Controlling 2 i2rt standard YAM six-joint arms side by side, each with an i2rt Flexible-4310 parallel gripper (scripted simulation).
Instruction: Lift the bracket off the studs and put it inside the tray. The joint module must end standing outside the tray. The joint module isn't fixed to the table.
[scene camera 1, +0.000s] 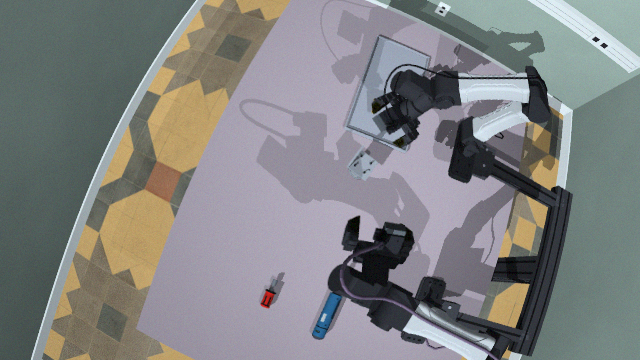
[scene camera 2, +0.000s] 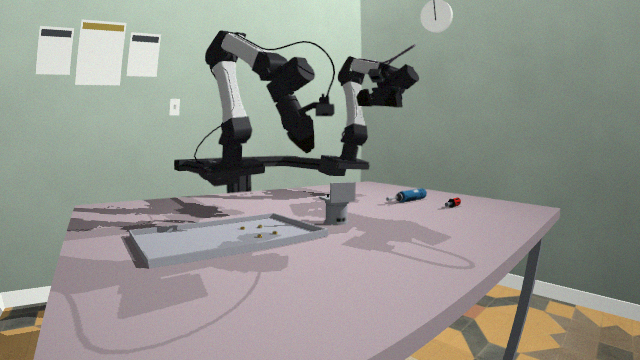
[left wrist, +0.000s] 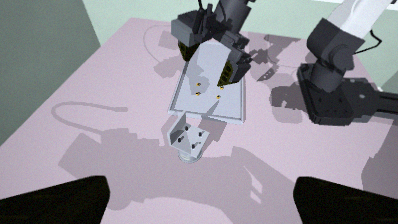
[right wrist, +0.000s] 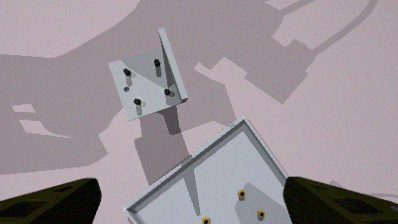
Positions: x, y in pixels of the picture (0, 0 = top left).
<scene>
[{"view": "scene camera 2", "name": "left gripper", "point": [372, 103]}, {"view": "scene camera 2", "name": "right gripper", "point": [310, 151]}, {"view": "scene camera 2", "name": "tray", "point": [176, 240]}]
</scene>
